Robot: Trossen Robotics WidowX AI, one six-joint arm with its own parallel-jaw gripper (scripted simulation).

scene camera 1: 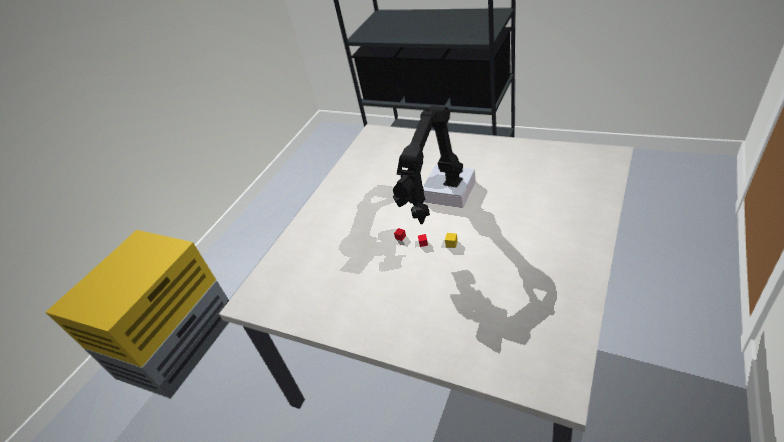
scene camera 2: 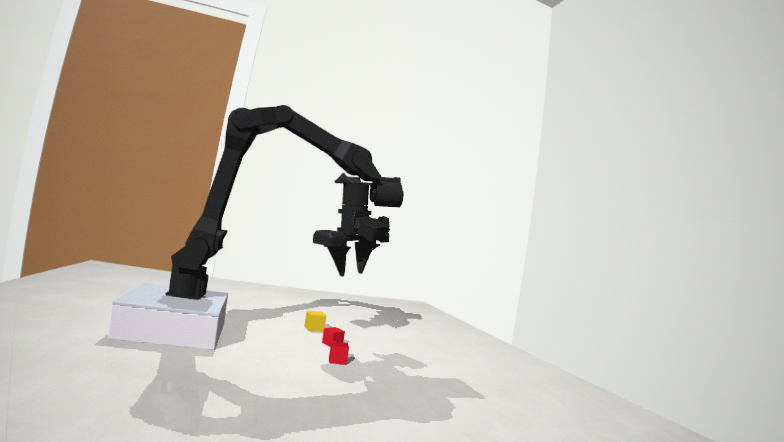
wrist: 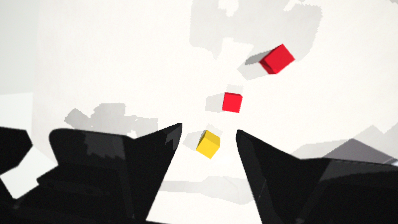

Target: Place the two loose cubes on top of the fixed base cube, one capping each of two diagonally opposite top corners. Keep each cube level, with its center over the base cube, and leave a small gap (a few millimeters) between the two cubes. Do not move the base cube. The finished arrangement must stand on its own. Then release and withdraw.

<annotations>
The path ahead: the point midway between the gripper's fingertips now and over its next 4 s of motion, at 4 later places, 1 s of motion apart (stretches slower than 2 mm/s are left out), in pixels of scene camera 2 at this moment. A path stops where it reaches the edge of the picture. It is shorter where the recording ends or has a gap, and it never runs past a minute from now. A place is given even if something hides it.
My gripper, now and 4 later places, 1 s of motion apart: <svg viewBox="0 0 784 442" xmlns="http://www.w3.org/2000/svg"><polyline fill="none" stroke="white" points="351,275 335,324 333,335 340,295 327,290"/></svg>
</annotations>
